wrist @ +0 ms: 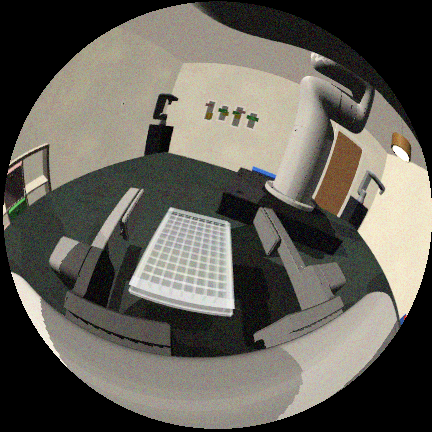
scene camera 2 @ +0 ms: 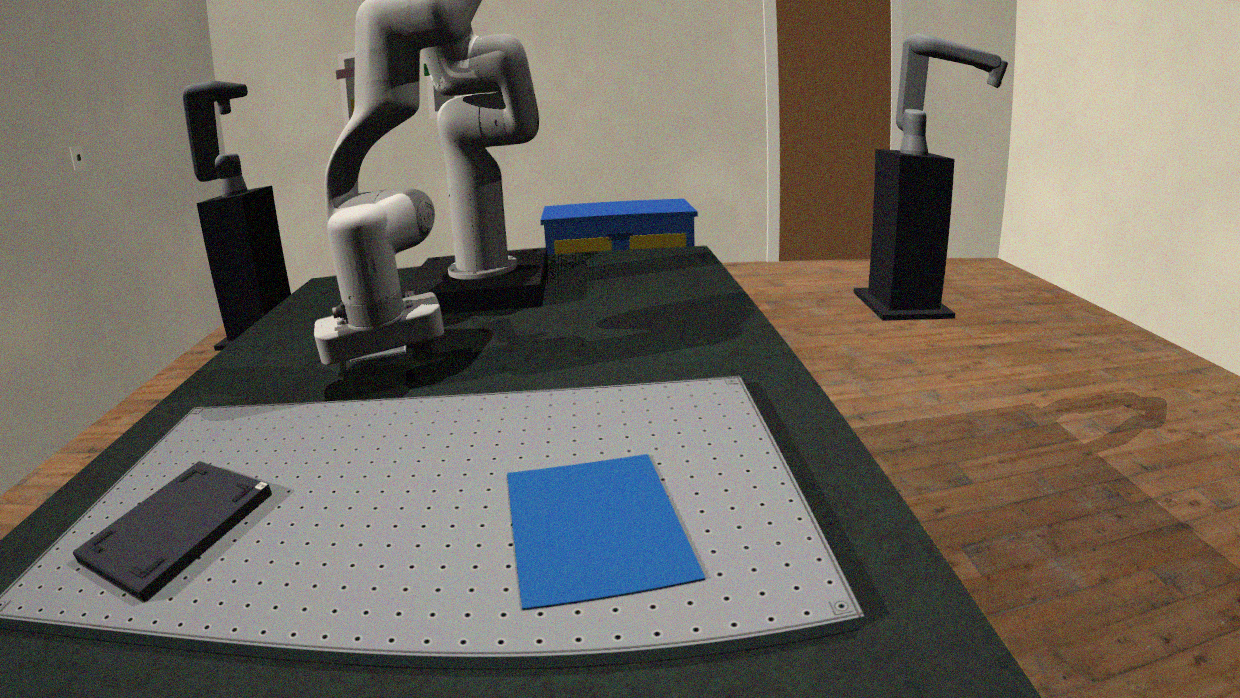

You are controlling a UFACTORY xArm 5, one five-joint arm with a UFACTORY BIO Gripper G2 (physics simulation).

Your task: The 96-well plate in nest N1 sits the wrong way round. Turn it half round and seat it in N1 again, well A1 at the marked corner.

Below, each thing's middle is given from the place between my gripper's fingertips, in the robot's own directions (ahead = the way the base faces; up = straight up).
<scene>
The clear 96-well plate [wrist: 187,264] is 50 mm below my hand. From my hand the other things lie so: flat blue mat [scene camera 2: 584,532] (440 mm ahead, 340 mm to the left, 40 mm below); then dark nest N1 [scene camera 2: 180,521] (470 mm ahead, 40 mm to the right, 40 mm below).
</scene>
